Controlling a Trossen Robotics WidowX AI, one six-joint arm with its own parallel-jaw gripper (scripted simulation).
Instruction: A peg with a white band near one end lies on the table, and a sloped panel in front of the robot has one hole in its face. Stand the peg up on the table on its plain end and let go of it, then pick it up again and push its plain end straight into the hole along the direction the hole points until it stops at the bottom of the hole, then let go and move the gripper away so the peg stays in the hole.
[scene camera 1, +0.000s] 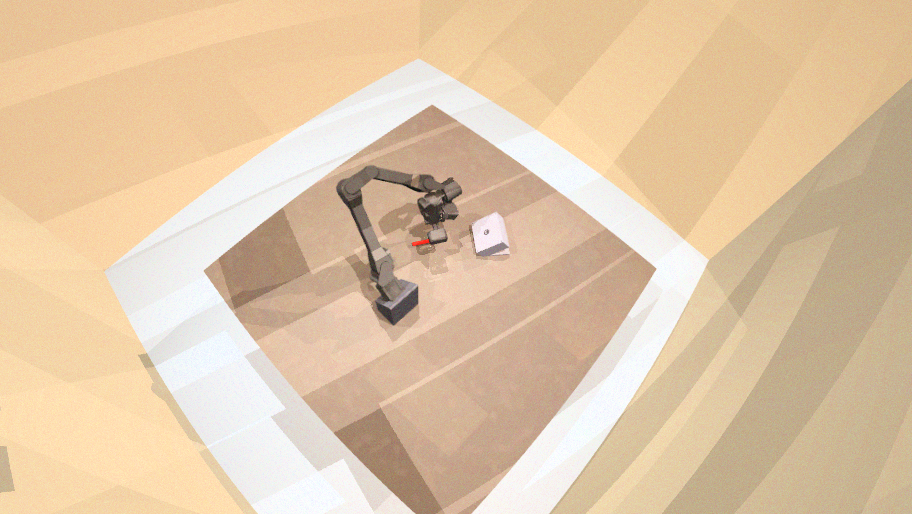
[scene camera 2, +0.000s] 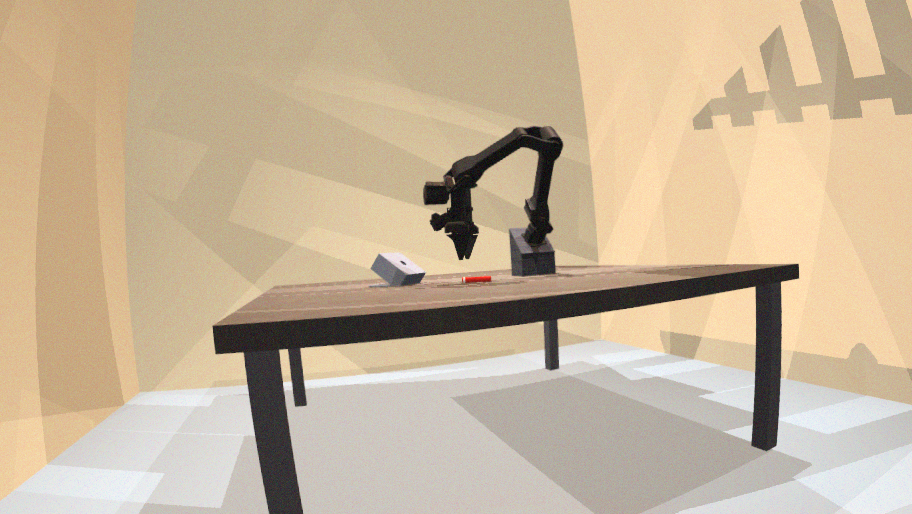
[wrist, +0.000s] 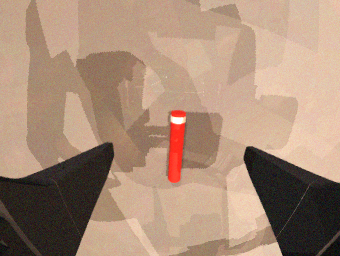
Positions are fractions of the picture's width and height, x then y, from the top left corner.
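Labels:
My gripper is visible in scene camera 1 (0.47, 0.45). The gripper also appears in scene camera 2 (0.51, 0.50) and in the wrist view (0.53, 0.59).

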